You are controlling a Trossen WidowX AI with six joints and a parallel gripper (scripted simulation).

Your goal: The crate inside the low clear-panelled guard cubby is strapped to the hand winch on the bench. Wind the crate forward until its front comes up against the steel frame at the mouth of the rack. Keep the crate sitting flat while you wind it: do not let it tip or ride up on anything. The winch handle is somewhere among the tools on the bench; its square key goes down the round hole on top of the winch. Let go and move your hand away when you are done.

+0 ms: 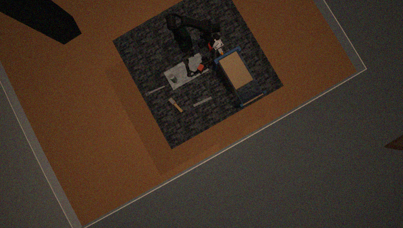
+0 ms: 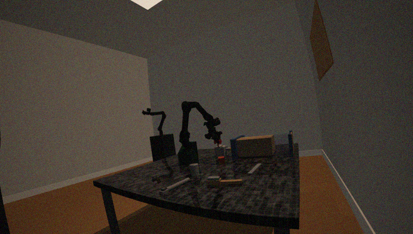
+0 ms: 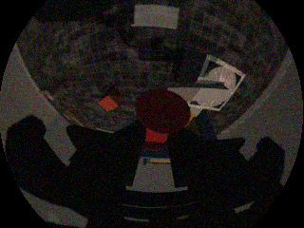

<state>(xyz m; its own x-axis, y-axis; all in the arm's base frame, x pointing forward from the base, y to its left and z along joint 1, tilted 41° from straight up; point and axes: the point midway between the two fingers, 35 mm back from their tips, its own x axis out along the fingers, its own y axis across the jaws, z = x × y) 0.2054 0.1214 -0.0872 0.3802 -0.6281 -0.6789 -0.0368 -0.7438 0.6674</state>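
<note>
The red grip is 20 mm behind my gripper tip. Round my gripper tip: blue steel frame 120 mm ahead, 100 mm to the left, 20 mm below; then winch handle 20 mm behind, 40 mm to the left, 30 mm below; then winch 50 mm behind, 90 mm to the left, 100 mm below.
</note>
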